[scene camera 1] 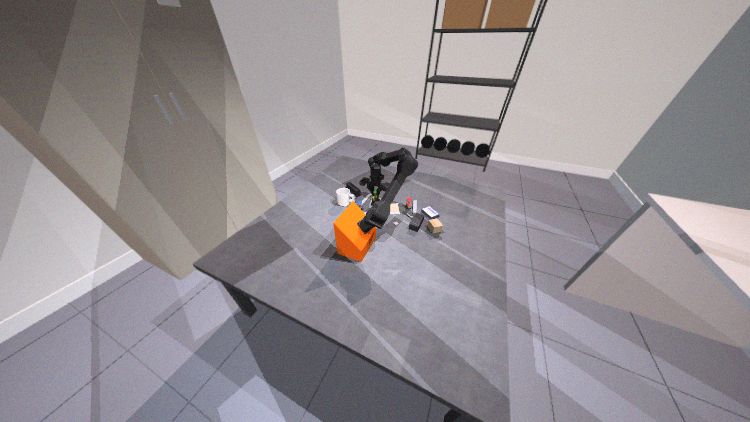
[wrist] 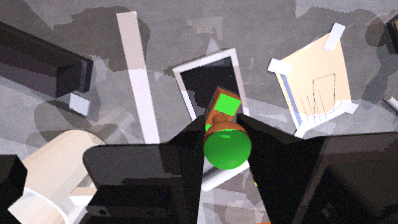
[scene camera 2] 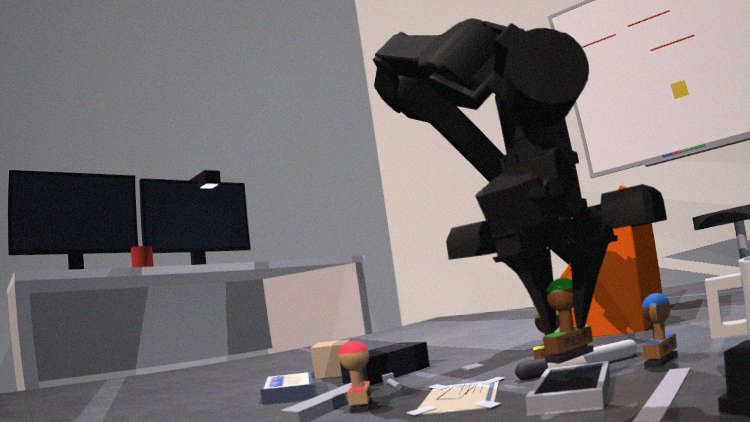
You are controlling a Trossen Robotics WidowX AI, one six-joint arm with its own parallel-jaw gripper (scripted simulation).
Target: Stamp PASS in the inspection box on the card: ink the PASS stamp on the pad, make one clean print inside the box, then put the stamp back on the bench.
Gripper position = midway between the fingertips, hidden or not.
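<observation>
The gripper (scene camera 2: pixel 566 329) is there, and you get the gripper (wrist: pixel 220 119) from the wrist as well. There's a green-topped pass stamp (scene camera 2: pixel 570 343) (wrist: pixel 226 144), plus a red-topped stamp (scene camera 2: pixel 353 355) and a cardboard box (scene camera 2: pixel 325 355). There's a blue-topped stamp (scene camera 2: pixel 656 307) too, but the wrist view misses the blue-topped stamp, hidden by the gripper. A black block (scene camera 2: pixel 401 358) is there as well, and in the wrist view the black block is out of frame. Then there's a card (wrist: pixel 313 80) and an ink pad (wrist: pixel 197 79).
</observation>
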